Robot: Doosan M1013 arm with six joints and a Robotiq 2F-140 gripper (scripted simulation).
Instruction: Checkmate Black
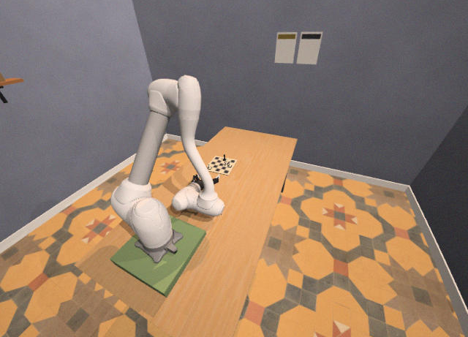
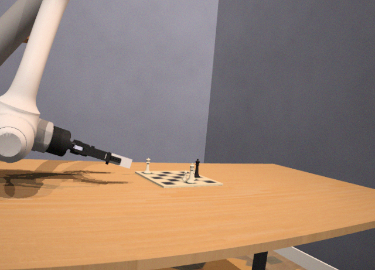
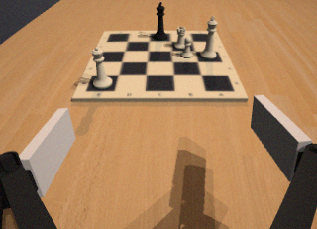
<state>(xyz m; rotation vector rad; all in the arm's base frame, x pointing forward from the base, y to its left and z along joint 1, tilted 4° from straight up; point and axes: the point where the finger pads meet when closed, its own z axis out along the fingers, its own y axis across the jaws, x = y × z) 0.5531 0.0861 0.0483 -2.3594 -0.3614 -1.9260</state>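
My hand is 210 mm short of the small chessboard, 40 mm to the right of it and 60 mm above it. Round my hand: tall white piece 230 mm ahead, 30 mm to the right, 30 mm below; black king 280 mm ahead, 60 mm to the left, 30 mm below; white pawn 220 mm ahead, 40 mm below.
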